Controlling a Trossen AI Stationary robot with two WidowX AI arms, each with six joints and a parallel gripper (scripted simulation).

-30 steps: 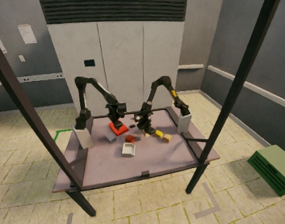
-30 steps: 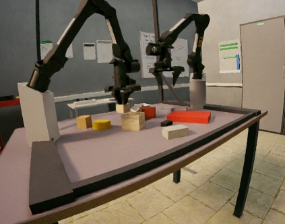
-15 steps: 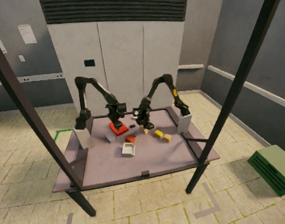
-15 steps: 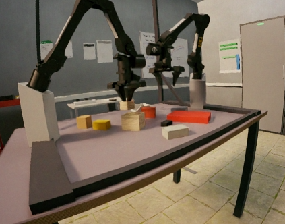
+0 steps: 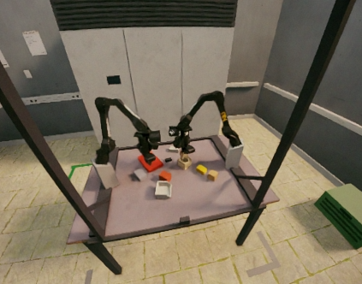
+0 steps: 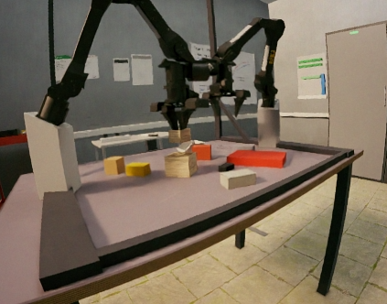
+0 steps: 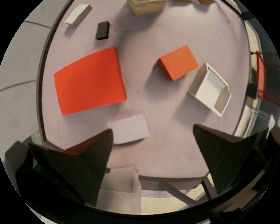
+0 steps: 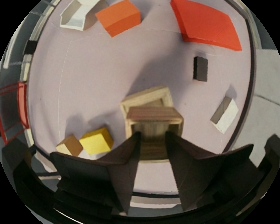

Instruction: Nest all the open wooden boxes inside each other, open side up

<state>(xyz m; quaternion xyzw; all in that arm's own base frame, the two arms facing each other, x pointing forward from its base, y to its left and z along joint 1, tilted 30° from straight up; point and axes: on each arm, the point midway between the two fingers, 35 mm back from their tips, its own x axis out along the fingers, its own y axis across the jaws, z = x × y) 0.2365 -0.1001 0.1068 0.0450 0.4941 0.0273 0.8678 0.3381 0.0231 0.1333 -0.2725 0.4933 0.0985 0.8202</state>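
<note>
The small black block lies 8 cm ahead of my right hand, 11 cm to the left of it and 14 cm below it. Round my right hand: small open wooden box 5 cm below; then orange block 11 cm behind, 16 cm to the left, 13 cm below; then pale block 19 cm ahead, 4 cm to the left, 14 cm below.
</note>
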